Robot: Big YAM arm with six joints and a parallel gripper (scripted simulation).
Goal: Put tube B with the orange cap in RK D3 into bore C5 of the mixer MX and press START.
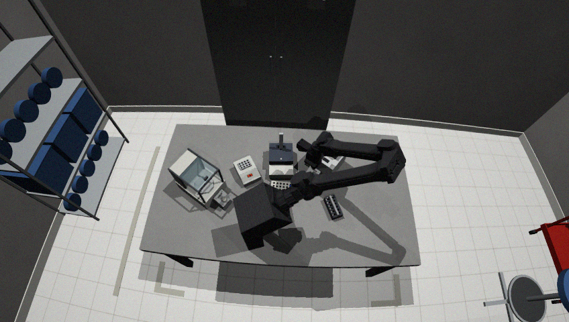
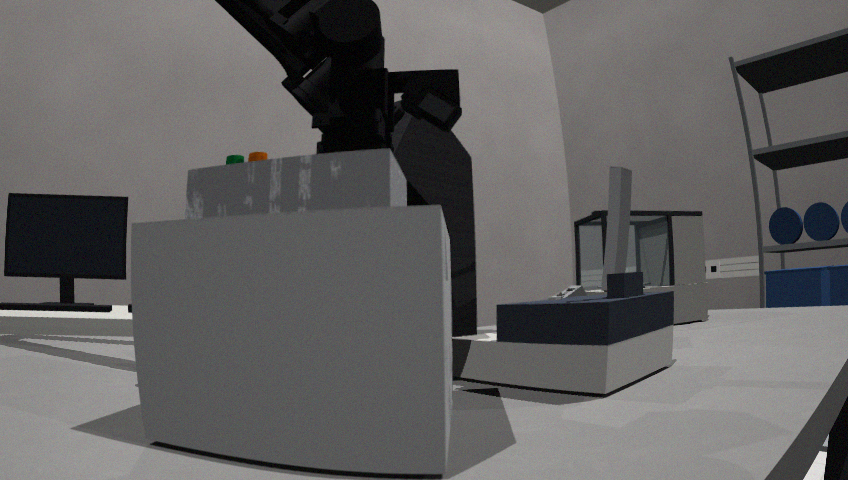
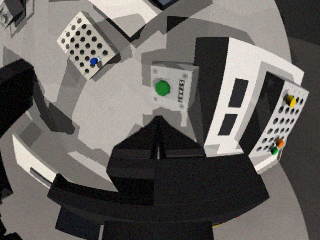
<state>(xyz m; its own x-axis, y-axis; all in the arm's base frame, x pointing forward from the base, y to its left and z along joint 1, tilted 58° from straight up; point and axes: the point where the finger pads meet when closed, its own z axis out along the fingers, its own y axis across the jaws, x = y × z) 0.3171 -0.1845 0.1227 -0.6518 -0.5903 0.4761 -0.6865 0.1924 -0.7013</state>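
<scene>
The green start key is 10 cm below my hand and 1 cm ahead of it. From my hand the other things lie so: yellow-capped tube (14 cm ahead, 8 cm to the right, 1 cm below); then perforated shaking block (13 cm to the right, 13 cm ahead, 1 cm below); then green-capped tube (16 cm to the right, 11 cm ahead, 1 cm below).
</scene>
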